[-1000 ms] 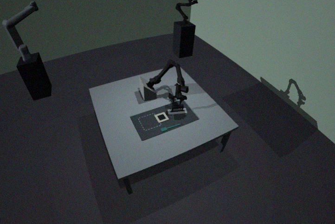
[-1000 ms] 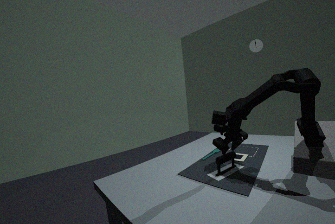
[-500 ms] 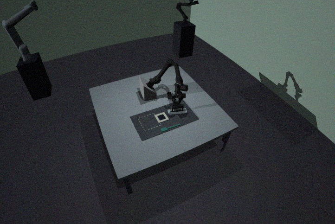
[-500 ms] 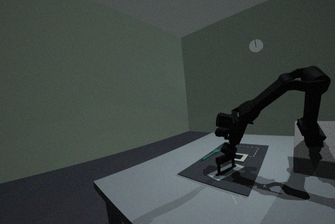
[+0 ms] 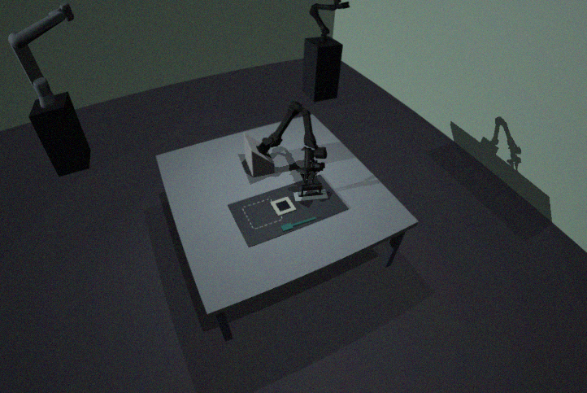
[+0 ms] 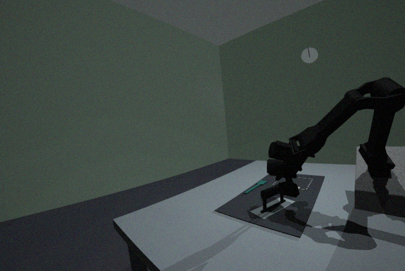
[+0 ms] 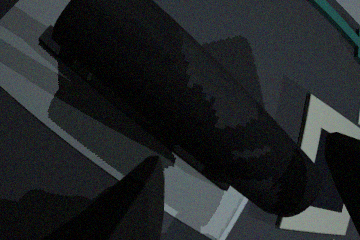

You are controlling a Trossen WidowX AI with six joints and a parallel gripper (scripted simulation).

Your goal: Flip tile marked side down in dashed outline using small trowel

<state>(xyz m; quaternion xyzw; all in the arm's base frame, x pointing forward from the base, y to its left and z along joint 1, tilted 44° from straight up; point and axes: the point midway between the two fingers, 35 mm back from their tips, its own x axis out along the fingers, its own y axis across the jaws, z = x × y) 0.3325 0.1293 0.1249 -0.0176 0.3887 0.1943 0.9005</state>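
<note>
Now: the dark mat 50 mm ahead of my gripper tip, 150 mm to the right of it and 110 mm below it. Also, from my gripper tip: teal trowel 190 mm ahead, 170 mm to the right, 80 mm below; then tile 30 mm ahead, 180 mm to the right, 80 mm below.
</note>
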